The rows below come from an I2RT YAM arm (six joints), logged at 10 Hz.
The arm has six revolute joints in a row. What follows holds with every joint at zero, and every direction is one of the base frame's. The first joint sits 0.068 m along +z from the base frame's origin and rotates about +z. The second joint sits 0.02 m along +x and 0.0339 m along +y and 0.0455 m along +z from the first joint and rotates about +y. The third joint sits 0.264 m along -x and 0.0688 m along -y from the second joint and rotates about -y. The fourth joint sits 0.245 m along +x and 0.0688 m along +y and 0.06 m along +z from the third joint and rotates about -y. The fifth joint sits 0.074 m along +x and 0.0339 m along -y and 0.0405 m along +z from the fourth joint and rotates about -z. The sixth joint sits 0.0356 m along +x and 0.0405 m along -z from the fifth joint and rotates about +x. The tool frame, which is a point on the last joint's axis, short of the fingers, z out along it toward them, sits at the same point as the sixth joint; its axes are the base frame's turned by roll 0, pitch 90 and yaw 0 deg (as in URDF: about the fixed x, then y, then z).
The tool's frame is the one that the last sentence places.
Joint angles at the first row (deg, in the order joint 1, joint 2, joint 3, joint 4, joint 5, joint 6):
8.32, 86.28, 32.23, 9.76, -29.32, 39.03
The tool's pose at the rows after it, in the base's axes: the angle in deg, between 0 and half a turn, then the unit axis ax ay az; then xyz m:
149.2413, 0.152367, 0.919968, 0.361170, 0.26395, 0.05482, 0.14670
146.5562, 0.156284, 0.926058, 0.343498, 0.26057, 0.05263, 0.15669
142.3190, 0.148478, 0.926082, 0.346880, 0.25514, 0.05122, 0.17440
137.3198, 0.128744, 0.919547, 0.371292, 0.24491, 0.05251, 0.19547
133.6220, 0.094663, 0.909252, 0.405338, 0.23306, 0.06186, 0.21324
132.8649, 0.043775, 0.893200, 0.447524, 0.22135, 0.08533, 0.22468
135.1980, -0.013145, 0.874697, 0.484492, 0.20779, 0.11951, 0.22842
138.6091, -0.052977, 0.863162, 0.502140, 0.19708, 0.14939, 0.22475
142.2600, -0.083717, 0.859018, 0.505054, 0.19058, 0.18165, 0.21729
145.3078, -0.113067, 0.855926, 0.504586, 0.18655, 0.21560, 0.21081
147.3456, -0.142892, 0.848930, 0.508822, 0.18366, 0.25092, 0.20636
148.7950, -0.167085, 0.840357, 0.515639, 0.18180, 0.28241, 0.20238
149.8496, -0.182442, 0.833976, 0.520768, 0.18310, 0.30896, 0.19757
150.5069, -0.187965, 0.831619, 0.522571, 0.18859, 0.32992, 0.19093
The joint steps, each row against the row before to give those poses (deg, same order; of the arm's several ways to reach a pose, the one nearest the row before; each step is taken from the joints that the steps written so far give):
0.00, -1.75, 0.19, -1.38, 2.49, -0.27
0.00, -2.99, 0.00, -1.77, 3.00, -0.67
0.02, -4.70, -0.24, -0.54, 1.24, -0.55
0.59, -6.08, -0.98, 0.91, -0.33, 0.00
2.56, -5.18, -0.94, 1.62, -0.61, 0.46
6.14, -2.58, -0.48, 2.58, -0.13, 1.31
9.00, 0.24, -0.02, 2.80, 1.05, 1.68
7.54, 2.56, 0.39, 2.31, 1.38, 1.29
6.91, 5.27, 1.84, 2.08, 2.05, 0.99
5.90, 6.45, 3.39, 1.71, 1.68, 0.50
4.96, 6.79, 4.50, 1.98, 1.07, 0.11
3.61, 6.12, 4.61, 1.75, 0.38, 0.02
2.23, 5.55, 4.55, 1.20, 0.02, 0.07
0.98, 5.05, 4.19, 0.81, -0.02, 0.19

